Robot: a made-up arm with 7 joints. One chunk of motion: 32 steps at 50 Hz.
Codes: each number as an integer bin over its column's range. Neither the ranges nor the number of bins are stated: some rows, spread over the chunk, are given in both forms.
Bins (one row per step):
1: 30 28 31 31 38 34 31
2: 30 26 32 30 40 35 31
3: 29 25 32 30 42 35 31
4: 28 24 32 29 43 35 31
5: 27 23 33 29 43 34 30
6: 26 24 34 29 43 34 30
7: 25 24 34 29 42 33 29
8: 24 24 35 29 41 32 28
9: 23 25 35 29 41 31 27
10: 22 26 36 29 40 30 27
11: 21 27 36 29 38 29 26
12: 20 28 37 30 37 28 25
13: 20 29 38 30 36 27 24
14: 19 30 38 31 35 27 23
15: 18 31 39 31 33 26 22
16: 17 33 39 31 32 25 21
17: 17 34 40 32 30 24 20
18: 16 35 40 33 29 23 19
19: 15 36 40 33 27 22 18
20: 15 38 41 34 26 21 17
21: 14 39 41 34 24 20 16
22: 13 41 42 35 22 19 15
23: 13 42 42 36 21 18 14
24: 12 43 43 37 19 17 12
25: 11 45 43 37 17 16 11
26: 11 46 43 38 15 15 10
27: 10 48 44 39 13 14 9
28: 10 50 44 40 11 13 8
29: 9 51 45 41 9 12 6
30: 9 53 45 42 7 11 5
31: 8 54 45 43 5 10 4
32: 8 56 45 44 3 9 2
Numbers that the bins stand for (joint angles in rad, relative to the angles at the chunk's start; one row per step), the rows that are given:
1: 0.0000 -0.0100 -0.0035 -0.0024 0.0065 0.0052 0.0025
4: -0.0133 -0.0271 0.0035 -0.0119 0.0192 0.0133 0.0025
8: -0.0400 -0.0271 0.0244 -0.0119 0.0141 -0.0110 -0.0122
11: -0.0600 -0.0143 0.0314 -0.0119 0.0065 -0.0352 -0.0221
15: -0.0800 0.0029 0.0524 -0.0024 -0.0062 -0.0595 -0.0417
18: -0.0933 0.0200 0.0594 0.0071 -0.0163 -0.0838 -0.0565
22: -0.1133 0.0457 0.0733 0.0167 -0.0341 -0.1162 -0.0762
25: -0.1267 0.0629 0.0803 0.0262 -0.0468 -0.1405 -0.0959
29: -0.1400 0.0886 0.0943 0.0452 -0.0671 -0.1729 -0.1205
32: -0.1467 0.1100 0.0943 0.0595 -0.0824 -0.1971 -0.1402
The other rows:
2: 0.0000 -0.0186 0.0035 -0.0071 0.0116 0.0133 0.0025
3: -0.0067 -0.0229 0.0035 -0.0071 0.0167 0.0133 0.0025
5: -0.0200 -0.0314 0.0105 -0.0119 0.0192 0.0052 -0.0024
6: -0.0267 -0.0271 0.0175 -0.0119 0.0192 0.0052 -0.0024
7: -0.0333 -0.0271 0.0175 -0.0119 0.0167 -0.0029 -0.0073
9: -0.0467 -0.0229 0.0244 -0.0119 0.0141 -0.0190 -0.0171
10: -0.0533 -0.0186 0.0314 -0.0119 0.0116 -0.0271 -0.0171
12: -0.0667 -0.0100 0.0384 -0.0071 0.0040 -0.0433 -0.0270
13: -0.0667 -0.0057 0.0454 -0.0071 0.0014 -0.0514 -0.0319
14: -0.0733 -0.0014 0.0454 -0.0024 -0.0011 -0.0514 -0.0368
16: -0.0867 0.0114 0.0524 -0.0024 -0.0087 -0.0676 -0.0467
17: -0.0867 0.0157 0.0594 0.0024 -0.0138 -0.0757 -0.0516
19: -0.1000 0.0243 0.0594 0.0071 -0.0214 -0.0919 -0.0614
20: -0.1000 0.0329 0.0663 0.0119 -0.0240 -0.1000 -0.0663
21: -0.1067 0.0371 0.0663 0.0119 -0.0290 -0.1081 -0.0713
23: -0.1133 0.0500 0.0733 0.0214 -0.0367 -0.1243 -0.0811
24: -0.1200 0.0543 0.0803 0.0262 -0.0417 -0.1324 -0.0910
26: -0.1267 0.0671 0.0803 0.0310 -0.0519 -0.1486 -0.1008
27: -0.1333 0.0757 0.0873 0.0357 -0.0570 -0.1567 -0.1057
28: -0.1333 0.0843 0.0873 0.0405 -0.0621 -0.1648 -0.1106
30: -0.1400 0.0971 0.0943 0.0500 -0.0722 -0.1810 -0.1254
31: -0.1467 0.1014 0.0943 0.0548 -0.0773 -0.1890 -0.1303

